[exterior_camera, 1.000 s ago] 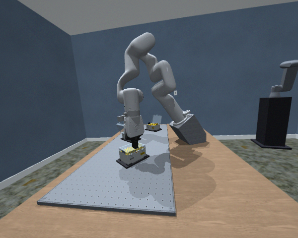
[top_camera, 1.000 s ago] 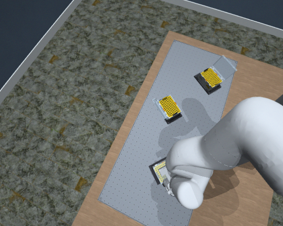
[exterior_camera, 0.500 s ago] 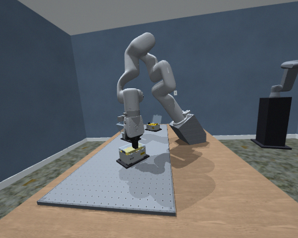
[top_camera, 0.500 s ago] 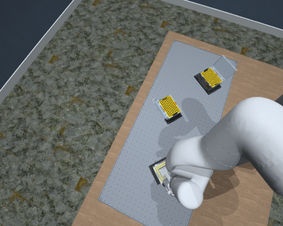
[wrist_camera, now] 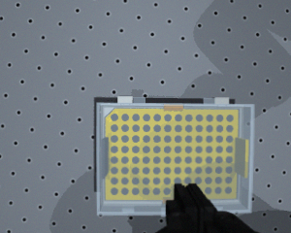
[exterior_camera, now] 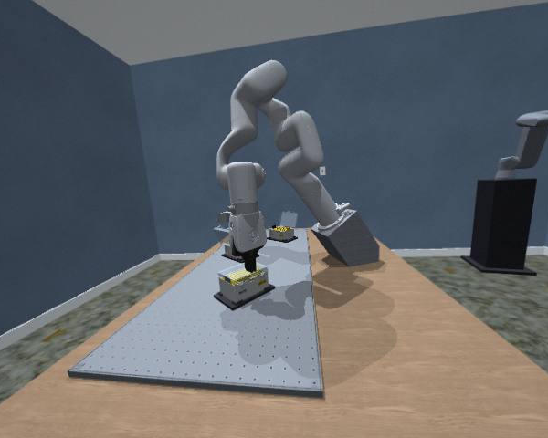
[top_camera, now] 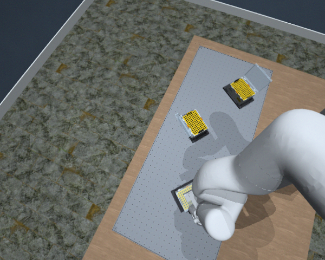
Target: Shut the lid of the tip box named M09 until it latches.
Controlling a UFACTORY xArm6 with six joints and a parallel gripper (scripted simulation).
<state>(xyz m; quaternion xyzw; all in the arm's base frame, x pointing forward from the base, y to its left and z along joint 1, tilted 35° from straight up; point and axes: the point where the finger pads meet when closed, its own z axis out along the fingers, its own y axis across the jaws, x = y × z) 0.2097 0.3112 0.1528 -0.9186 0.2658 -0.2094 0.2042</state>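
Now: the clear lid 3 cm ahead of my hand, 1 cm to the right of it and 3 cm below it. The rest, counted from my hand: tip box (3 cm ahead, 1 cm to the right, 5 cm below).
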